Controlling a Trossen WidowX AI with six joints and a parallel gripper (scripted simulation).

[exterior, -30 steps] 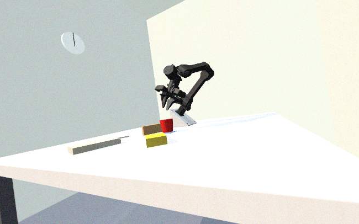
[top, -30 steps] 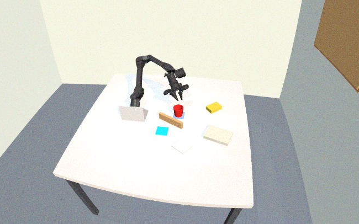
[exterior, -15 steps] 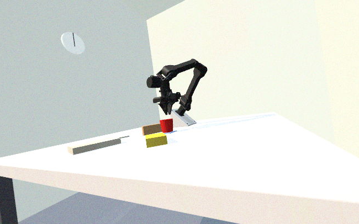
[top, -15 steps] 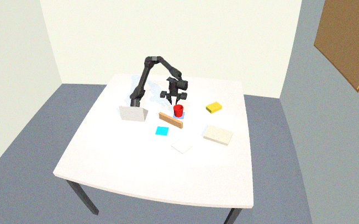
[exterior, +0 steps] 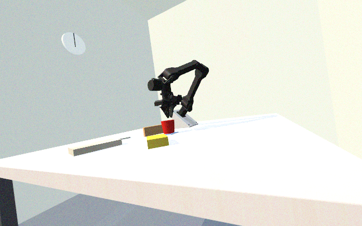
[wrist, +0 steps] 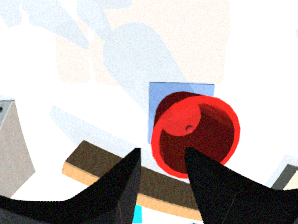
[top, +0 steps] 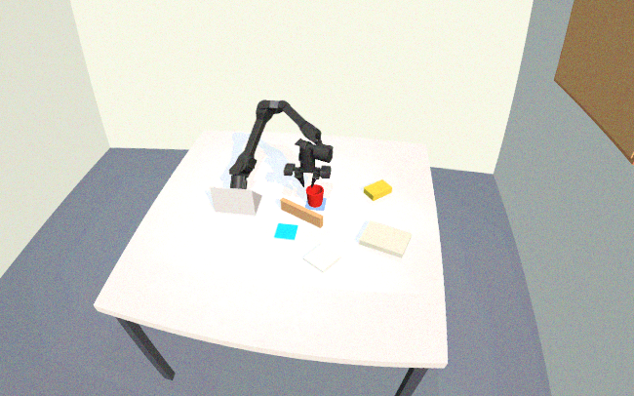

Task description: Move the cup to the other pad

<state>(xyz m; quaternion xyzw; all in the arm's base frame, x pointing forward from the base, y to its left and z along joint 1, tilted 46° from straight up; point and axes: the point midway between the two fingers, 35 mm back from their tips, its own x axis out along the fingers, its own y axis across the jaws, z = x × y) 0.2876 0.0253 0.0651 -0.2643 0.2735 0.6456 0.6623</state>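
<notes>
Right now the red cup is 5 cm below my gripper tip and 3 cm ahead of it. From my gripper tip the other things lie so: wooden block: 9 cm to the right, 7 cm below, 2 cm behind; then light blue pad: 10 cm below, 3 cm ahead; then yellow block: 30 cm ahead, 10 cm to the left, 7 cm below.
</notes>
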